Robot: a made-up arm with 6 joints.
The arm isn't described. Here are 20 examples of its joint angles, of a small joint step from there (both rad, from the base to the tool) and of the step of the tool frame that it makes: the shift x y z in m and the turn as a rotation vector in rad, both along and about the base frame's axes.
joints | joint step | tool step
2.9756 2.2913 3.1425 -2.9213 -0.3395 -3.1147 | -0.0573 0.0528 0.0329 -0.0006 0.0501 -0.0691 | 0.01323 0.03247 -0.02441 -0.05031 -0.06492 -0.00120
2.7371 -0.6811 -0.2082 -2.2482 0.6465 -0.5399 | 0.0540 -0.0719 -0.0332 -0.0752 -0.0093 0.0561 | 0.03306 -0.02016 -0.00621 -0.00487 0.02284 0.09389
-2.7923 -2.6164 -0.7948 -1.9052 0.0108 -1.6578 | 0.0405 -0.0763 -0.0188 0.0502 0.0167 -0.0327 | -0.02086 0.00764 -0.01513 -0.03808 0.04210 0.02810
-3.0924 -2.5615 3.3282 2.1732 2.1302 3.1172 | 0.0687 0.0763 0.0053 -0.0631 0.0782 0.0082 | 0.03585 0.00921 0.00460 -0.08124 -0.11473 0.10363
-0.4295 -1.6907 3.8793 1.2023 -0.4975 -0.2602 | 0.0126 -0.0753 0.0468 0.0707 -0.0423 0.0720 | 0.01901 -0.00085 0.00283 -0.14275 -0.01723 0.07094
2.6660 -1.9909 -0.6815 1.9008 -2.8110 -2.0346 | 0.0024 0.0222 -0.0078 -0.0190 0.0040 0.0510 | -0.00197 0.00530 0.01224 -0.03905 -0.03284 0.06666
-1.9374 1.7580 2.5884 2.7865 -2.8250 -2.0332 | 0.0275 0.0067 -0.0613 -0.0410 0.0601 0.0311 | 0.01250 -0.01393 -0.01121 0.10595 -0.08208 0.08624
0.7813 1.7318 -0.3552 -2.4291 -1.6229 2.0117 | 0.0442 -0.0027 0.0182 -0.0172 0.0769 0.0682 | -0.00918 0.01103 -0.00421 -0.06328 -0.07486 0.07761
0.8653 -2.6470 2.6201 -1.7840 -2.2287 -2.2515 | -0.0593 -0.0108 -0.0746 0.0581 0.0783 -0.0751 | -0.01401 -0.00848 -0.00513 -0.17480 0.01277 -0.00390
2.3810 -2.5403 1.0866 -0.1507 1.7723 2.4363 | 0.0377 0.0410 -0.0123 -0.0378 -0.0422 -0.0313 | 0.02900 0.00177 0.03187 -0.05154 -0.07440 -0.01019
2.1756 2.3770 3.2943 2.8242 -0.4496 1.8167 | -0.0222 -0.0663 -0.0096 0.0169 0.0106 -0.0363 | 0.00108 0.01731 0.03111 0.04556 0.02427 0.00127
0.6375 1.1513 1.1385 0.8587 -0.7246 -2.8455 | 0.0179 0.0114 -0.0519 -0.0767 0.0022 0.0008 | 0.00402 0.01045 -0.03189 0.02333 0.09547 0.01647
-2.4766 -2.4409 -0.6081 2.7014 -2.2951 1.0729 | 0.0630 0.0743 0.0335 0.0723 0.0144 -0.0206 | -0.00404 0.03024 0.03325 0.02983 -0.03749 -0.02513
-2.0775 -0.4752 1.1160 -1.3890 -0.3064 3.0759 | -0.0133 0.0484 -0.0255 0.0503 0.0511 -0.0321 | -0.02600 -0.03411 0.00032 0.03750 -0.08028 -0.03359
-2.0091 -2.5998 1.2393 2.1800 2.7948 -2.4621 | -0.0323 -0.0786 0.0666 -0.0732 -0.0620 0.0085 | -0.03393 -0.07744 -0.04252 -0.12192 0.16356 -0.05247
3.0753 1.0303 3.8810 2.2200 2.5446 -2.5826 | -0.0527 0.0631 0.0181 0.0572 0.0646 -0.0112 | -0.02140 0.00281 -0.00945 -0.05721 -0.08527 -0.11752
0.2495 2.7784 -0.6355 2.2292 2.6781 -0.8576 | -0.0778 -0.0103 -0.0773 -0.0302 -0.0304 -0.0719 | 0.00794 0.00859 0.02073 0.02864 0.08308 -0.04574
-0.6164 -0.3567 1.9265 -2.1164 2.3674 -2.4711 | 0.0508 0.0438 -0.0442 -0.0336 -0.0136 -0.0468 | 0.03029 -0.03136 0.01378 0.03324 0.04139 0.05483
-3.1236 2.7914 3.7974 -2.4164 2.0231 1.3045 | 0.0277 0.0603 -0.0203 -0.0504 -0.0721 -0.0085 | 0.02215 -0.01518 -0.02639 0.00726 -0.02020 0.08934
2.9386 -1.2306 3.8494 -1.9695 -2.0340 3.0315 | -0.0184 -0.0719 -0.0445 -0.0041 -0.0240 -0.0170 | -0.00105 -0.00982 -0.03574 -0.01925 0.02751 -0.00457
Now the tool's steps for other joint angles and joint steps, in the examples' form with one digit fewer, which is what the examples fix.
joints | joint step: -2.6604 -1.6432 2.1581 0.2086 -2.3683 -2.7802 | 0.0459 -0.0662 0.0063 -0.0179 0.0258 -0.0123
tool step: -0.0371 0.0181 -0.0474 -0.0400 0.0916 0.0426
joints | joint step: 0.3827 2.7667 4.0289 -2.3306 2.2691 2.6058 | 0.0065 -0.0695 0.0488 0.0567 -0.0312 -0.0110
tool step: 0.0075 -0.0007 0.0338 0.0244 -0.1471 -0.0509
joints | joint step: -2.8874 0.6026 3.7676 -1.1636 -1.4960 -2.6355 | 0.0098 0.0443 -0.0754 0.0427 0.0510 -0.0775
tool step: -0.0360 -0.0040 0.0190 0.0067 -0.1727 0.0870
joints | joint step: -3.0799 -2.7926 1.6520 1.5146 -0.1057 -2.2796 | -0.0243 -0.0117 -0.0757 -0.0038 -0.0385 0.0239
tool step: 0.0155 -0.0018 -0.0051 0.0341 -0.0676 0.0060
